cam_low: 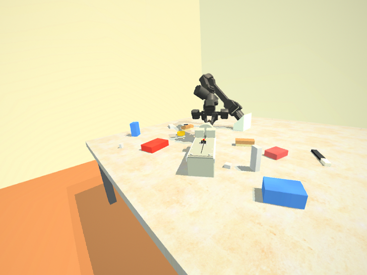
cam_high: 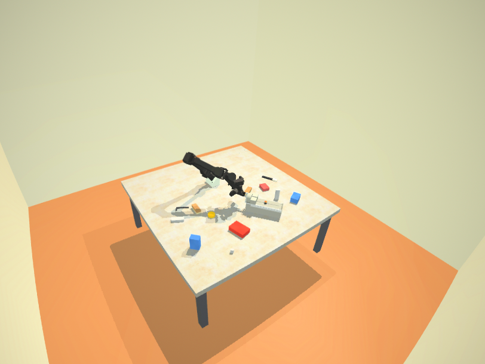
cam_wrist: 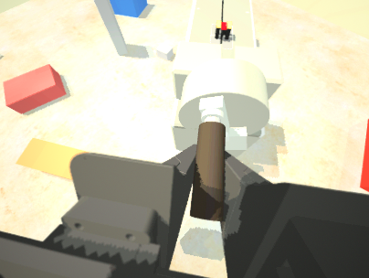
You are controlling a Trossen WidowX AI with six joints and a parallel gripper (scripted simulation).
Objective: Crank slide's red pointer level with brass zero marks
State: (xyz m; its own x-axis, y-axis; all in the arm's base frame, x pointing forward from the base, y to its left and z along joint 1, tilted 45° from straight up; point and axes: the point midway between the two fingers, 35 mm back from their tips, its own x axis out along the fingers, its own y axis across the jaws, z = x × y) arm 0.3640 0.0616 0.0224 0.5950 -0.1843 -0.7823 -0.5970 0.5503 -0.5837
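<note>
Now: gripper tip 10 mm below the crank. The rest, counted from my gripper tip: brown crank handle (30 mm above, 10 mm to the right, 10 mm behind); red pointer (130 mm ahead, 90 mm to the left, 10 mm below); yellow disc (260 mm to the right, 80 mm below, 30 mm behind).
</note>
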